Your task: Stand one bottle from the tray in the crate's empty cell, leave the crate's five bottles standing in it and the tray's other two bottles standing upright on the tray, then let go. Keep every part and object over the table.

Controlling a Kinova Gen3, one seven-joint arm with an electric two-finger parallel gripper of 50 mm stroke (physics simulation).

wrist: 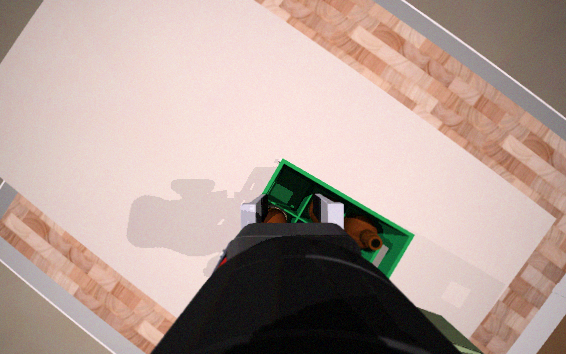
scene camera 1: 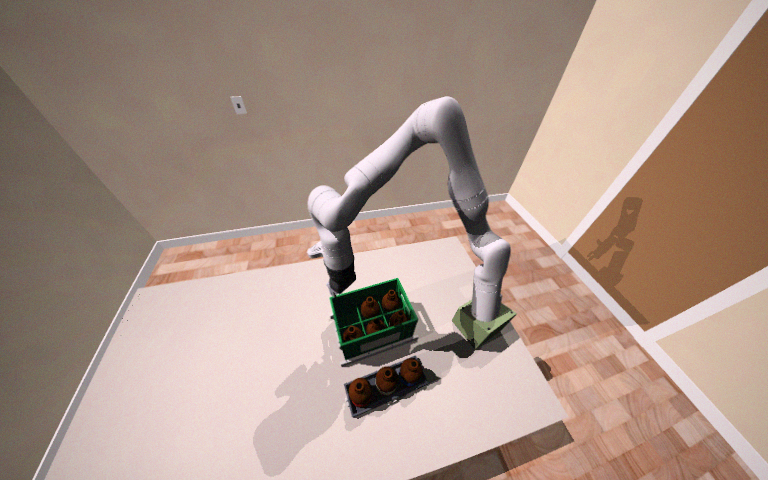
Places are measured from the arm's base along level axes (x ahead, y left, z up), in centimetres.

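Pixels of known places: gripper, fingertip midpoint: (wrist: 290, 203) (scene camera 1: 339, 289); arm's base, link origin: (scene camera 1: 483, 312).
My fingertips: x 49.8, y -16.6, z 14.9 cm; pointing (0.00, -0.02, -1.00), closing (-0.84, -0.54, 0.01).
Note:
Ahead of a thing's pixels: the offset from my fingertips to its middle. "*": to the spot under its first point.
The green crate @[dz -19.7, dx -9.6, dy +4.1 cm] (scene camera 1: 347, 349) (wrist: 345, 196) holds five brown bottles; its back-left cell in the scene view is empty. That empty cell @[* dz -27.6, dx +0.1, dy +0.0 cm] (wrist: 287, 187) shows ahead of the fingers in the wrist view. Three brown bottles, a left one @[dz -20.2, dx +0.9, dy +26.1 cm] (scene camera 1: 360, 392), a middle one @[dz -20.2, dx -8.3, dy +25.5 cm] (scene camera 1: 387, 380) and a right one @[dz -20.2, dx -16.8, dy +25.5 cm] (scene camera 1: 412, 370), stand upright on the dark tray @[* dz -28.3, dx -3.7, dy +31.0 cm] (scene camera 1: 378, 406) in front of the crate. My gripper (scene camera 1: 334, 291) (wrist: 290, 203) is open and empty, above the crate's back-left part. The gripper body hides part of the crate and most of the tray in the wrist view.
A thin grey strip @[* dz -26.9, dx -9.2, dy +14.5 cm] (scene camera 1: 379, 352) lies along the crate's front side, between crate and tray. The green arm base (scene camera 1: 481, 329) (wrist: 445, 325) stands to the right of the crate in the scene view. The table's right edge lies beyond the base.

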